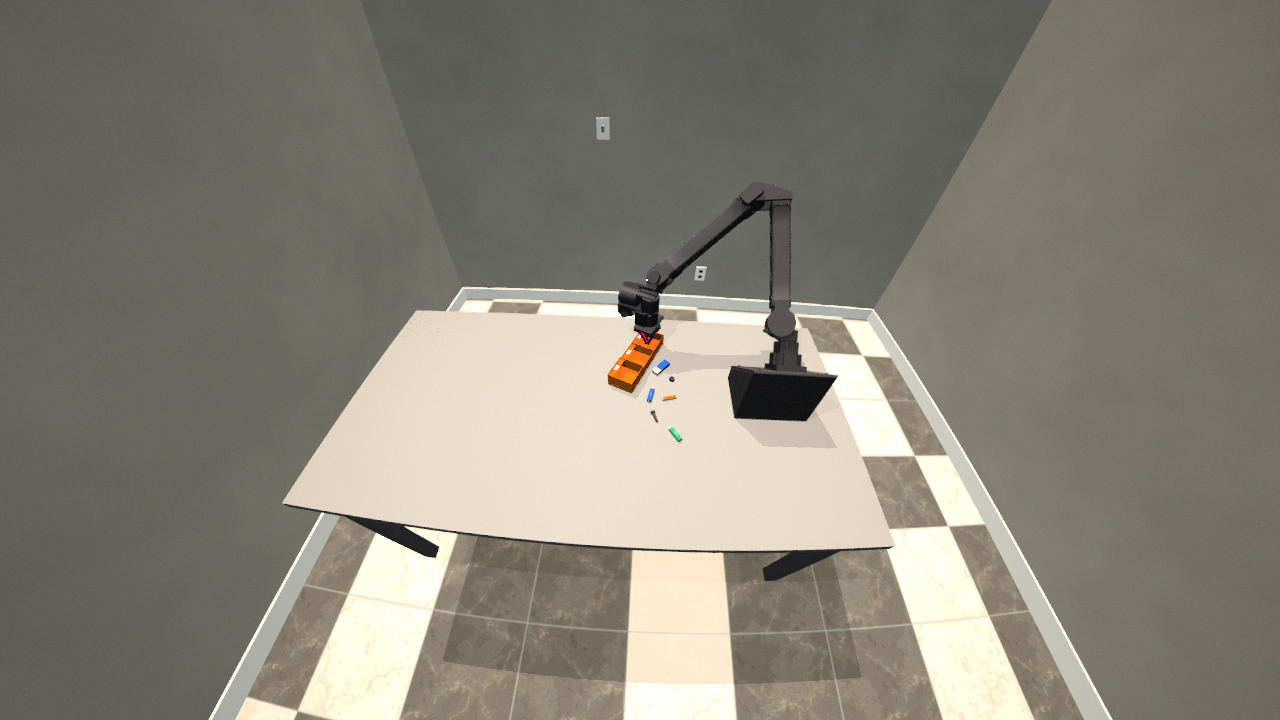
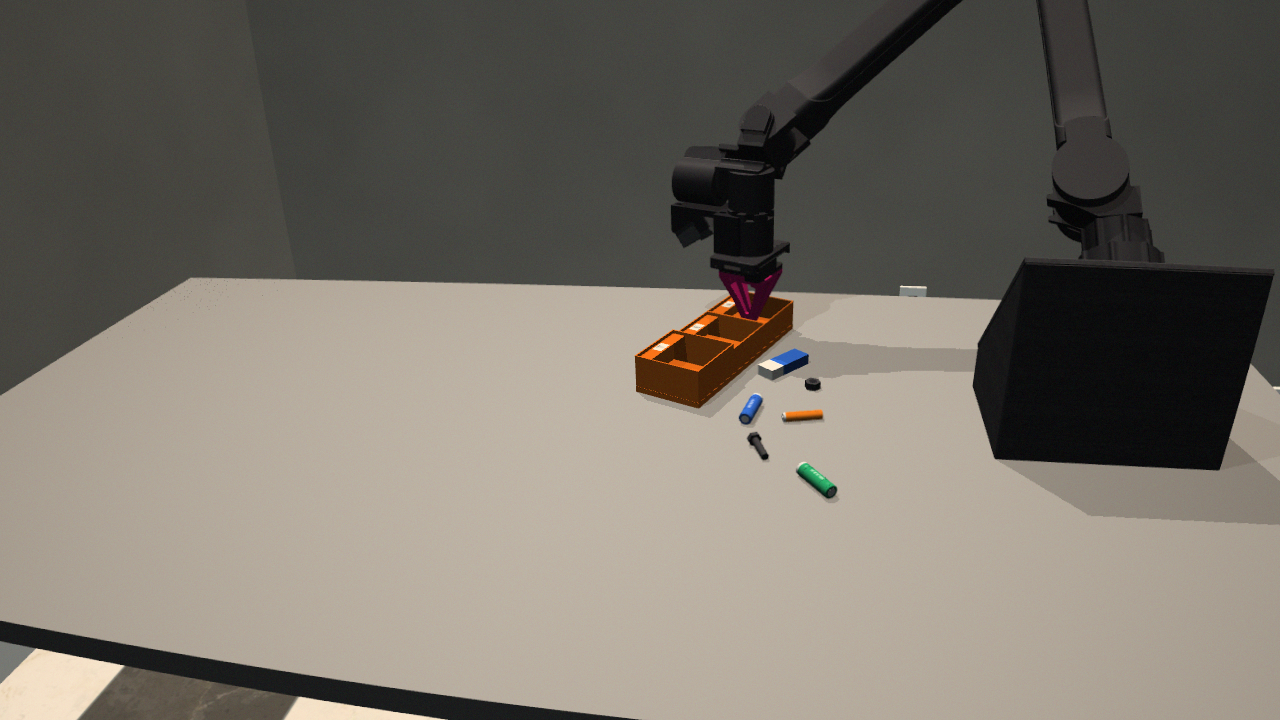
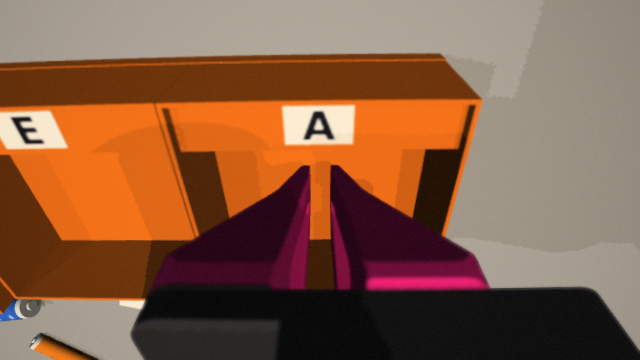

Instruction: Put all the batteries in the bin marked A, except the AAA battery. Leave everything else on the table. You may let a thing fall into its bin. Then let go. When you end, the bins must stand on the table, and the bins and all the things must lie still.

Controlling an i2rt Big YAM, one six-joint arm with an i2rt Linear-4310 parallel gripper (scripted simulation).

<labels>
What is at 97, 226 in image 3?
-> An orange bin row.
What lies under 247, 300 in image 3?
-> My gripper.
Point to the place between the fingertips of my gripper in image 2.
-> At 750, 321
</labels>
